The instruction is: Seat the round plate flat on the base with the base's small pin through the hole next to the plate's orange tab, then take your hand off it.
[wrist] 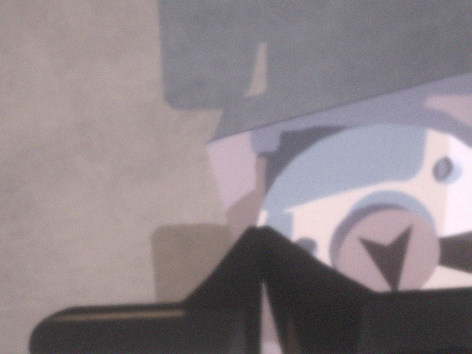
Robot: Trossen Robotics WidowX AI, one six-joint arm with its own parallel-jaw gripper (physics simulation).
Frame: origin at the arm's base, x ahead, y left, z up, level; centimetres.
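Seen in the pictures: gripper, fingertip midpoint: [258, 236].
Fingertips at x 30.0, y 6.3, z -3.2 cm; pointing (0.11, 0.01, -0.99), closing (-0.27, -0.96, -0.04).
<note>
Offsets run from my fingertips to a thing's top centre. "*": to the spot under its first point. Level surfaces: height alone.
The round plate {dx -2.6, dy -4.6, dz +0.3 cm} [320, 220], cream-white and partly in blue-grey shadow, lies over the pinkish base {* dx +2.7, dy +0.1, dz -2.1 cm} [235, 165] in the right half of the wrist view. A round raised hub {* dx -2.7, dy -3.9, dz -0.2 cm} [370, 267] with a dark arrow shows through its centre. One hole {* dx -0.4, dy -8.6, dz -2.1 cm} [443, 169] shows at the plate's upper right. Another hole [306, 244] is partly covered by the right finger. The orange tab does not show. My gripper [258, 236] is shut with nothing between its fingertips, which overlap the plate's left edge in view. Whether the pin is through a hole, and whether the plate lies flat, I cannot tell.
The grey-beige table top {dz -4.5 cm} [80, 150] spreads to the left of the base. Large blue-grey shadows fall across the top of the view and over part of the base and plate. A smaller brownish shadow lies left of the fingertips. The view is blurred.
</note>
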